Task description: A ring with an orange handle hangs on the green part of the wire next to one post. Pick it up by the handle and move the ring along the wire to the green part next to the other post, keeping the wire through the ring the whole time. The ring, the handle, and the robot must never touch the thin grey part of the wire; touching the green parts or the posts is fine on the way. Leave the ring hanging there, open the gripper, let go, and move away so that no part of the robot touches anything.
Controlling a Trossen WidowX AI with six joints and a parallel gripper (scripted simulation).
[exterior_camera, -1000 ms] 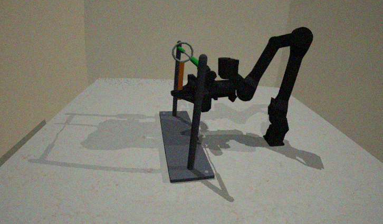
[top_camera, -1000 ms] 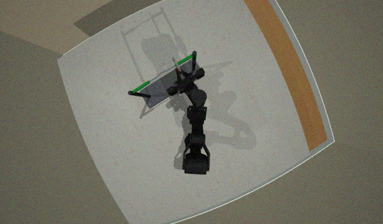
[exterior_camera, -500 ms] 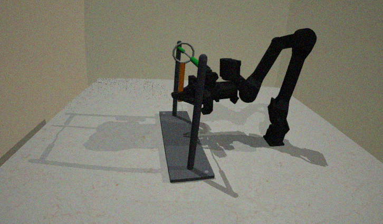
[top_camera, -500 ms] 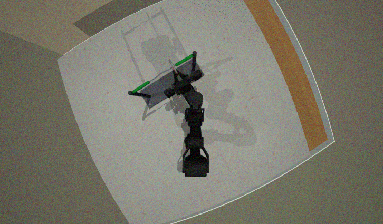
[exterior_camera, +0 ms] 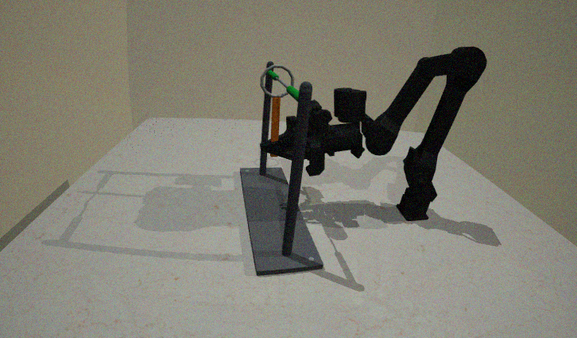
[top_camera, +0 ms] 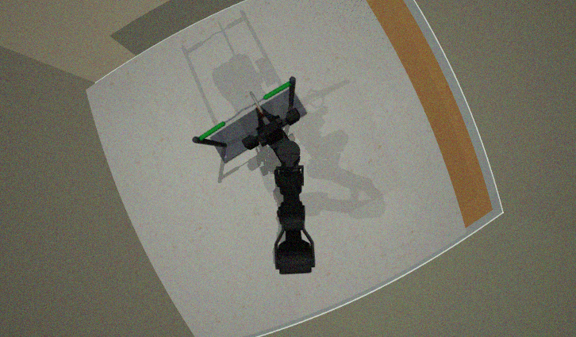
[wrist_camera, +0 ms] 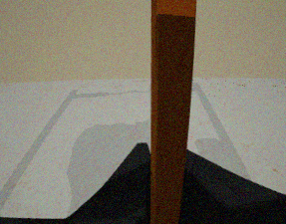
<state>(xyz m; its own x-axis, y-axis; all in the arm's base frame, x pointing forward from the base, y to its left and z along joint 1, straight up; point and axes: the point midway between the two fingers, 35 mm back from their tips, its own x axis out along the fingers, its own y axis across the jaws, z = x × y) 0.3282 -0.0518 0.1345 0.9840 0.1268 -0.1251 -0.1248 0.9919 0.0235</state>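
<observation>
My gripper tip is 2 cm past the ring with orange handle and 9 cm below it.
</observation>
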